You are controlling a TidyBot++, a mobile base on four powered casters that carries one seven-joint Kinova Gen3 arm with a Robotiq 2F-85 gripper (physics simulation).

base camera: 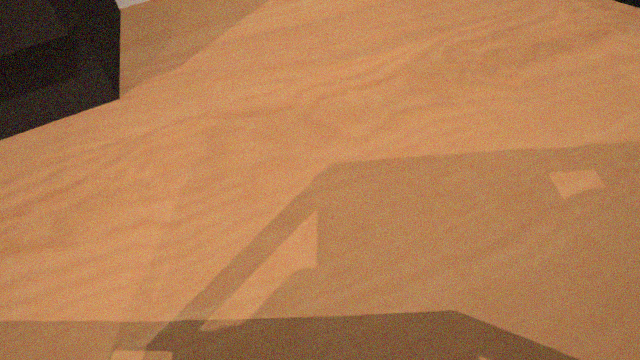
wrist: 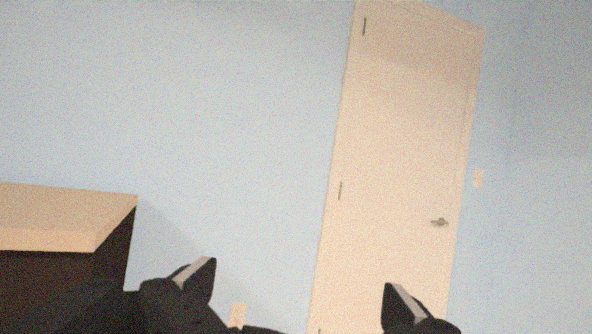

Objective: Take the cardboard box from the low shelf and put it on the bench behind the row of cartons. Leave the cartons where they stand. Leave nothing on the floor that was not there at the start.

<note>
The pictures show: my gripper, a cream door and a dark cabinet.
</note>
